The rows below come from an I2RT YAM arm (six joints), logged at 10 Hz.
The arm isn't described. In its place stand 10 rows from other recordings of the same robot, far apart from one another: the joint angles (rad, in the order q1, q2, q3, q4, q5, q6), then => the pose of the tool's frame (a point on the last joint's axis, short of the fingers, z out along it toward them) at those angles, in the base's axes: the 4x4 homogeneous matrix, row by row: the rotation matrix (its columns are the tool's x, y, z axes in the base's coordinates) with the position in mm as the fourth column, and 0 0 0 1 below.
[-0.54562 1.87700 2.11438 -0.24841 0.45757 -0.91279] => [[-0.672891 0.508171 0.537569 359.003], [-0.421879 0.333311 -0.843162 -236.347], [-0.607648 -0.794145 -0.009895 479.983], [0 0 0 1]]
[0.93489 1.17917 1.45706 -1.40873 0.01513 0.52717] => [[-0.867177 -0.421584 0.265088 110.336], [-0.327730 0.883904 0.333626 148.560], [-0.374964 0.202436 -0.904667 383.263], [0 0 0 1]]
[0.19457 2.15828 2.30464 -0.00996 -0.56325 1.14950] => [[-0.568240 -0.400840 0.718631 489.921], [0.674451 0.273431 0.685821 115.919], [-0.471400 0.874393 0.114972 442.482], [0 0 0 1]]
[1.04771 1.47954 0.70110 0.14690 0.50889 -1.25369] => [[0.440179 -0.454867 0.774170 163.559], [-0.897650 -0.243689 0.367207 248.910], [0.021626 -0.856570 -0.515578 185.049], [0 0 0 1]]
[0.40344 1.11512 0.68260 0.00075 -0.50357 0.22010] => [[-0.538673 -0.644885 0.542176 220.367], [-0.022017 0.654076 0.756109 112.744], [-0.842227 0.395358 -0.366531 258.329], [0 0 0 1]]
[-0.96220 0.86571 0.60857 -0.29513 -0.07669 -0.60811] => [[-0.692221 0.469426 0.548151 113.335], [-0.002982 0.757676 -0.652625 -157.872], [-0.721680 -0.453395 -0.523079 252.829], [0 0 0 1]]
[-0.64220 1.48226 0.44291 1.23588 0.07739 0.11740] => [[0.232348 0.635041 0.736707 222.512], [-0.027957 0.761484 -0.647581 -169.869], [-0.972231 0.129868 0.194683 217.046], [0 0 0 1]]
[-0.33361 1.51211 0.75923 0.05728 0.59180 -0.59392] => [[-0.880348 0.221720 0.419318 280.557], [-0.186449 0.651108 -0.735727 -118.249], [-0.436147 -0.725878 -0.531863 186.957], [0 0 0 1]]
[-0.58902 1.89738 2.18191 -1.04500 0.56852 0.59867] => [[-0.026834 0.977641 0.208562 320.573], [0.589073 0.184028 -0.786846 -237.238], [-0.807634 0.101744 -0.580840 418.225], [0 0 0 1]]
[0.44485 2.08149 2.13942 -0.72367 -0.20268 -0.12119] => [[-0.485206 -0.627679 0.608764 426.387], [-0.362494 0.777956 0.513208 211.206], [-0.795722 0.028338 -0.604999 350.657], [0 0 0 1]]
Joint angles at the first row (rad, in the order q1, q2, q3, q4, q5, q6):
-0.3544, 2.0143, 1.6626, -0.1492, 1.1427, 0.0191
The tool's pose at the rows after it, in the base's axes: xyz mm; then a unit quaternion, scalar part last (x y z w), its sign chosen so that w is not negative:
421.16 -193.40 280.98 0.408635 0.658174 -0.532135 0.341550
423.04 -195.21 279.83 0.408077 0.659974 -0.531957 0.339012
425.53 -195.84 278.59 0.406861 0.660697 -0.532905 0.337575
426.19 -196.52 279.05 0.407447 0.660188 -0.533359 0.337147
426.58 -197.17 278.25 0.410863 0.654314 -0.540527 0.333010
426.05 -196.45 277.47 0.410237 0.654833 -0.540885 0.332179
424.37 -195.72 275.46 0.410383 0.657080 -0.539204 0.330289
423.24 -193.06 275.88 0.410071 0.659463 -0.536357 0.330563
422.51 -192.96 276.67 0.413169 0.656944 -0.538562 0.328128
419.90 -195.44 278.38 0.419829 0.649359 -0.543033 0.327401
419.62 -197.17 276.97 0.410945 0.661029 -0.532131 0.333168
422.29 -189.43 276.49 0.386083 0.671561 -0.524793 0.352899
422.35 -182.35 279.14 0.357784 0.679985 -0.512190 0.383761
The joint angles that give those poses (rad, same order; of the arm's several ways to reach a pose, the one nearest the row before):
-0.3604, 2.0179, 1.6689, -0.1598, 1.1469, 0.0258
-0.3627, 2.0290, 1.6831, -0.1703, 1.1443, 0.0273
-0.3620, 2.0401, 1.6948, -0.1725, 1.1457, 0.0245
-0.3629, 2.0437, 1.7020, -0.1764, 1.1469, 0.0251
-0.3632, 2.0489, 1.7049, -0.1733, 1.1680, 0.0243
-0.3621, 2.0466, 1.6990, -0.1722, 1.1691, 0.0244
-0.3621, 2.0417, 1.6882, -0.1802, 1.1660, 0.0346
-0.3576, 2.0345, 1.6832, -0.1951, 1.1629, 0.0470
-0.3577, 2.0337, 1.6873, -0.2090, 1.1724, 0.0573
-0.3643, 2.0281, 1.6830, -0.2034, 1.1857, 0.0610
-0.3693, 2.0241, 1.6708, -0.1835, 1.1441, 0.0413
-0.3529, 2.0070, 1.6227, -0.0773, 1.1048, -0.0389
-0.3407, 1.9787, 1.5643, 0.0480, 1.0420, -0.1234

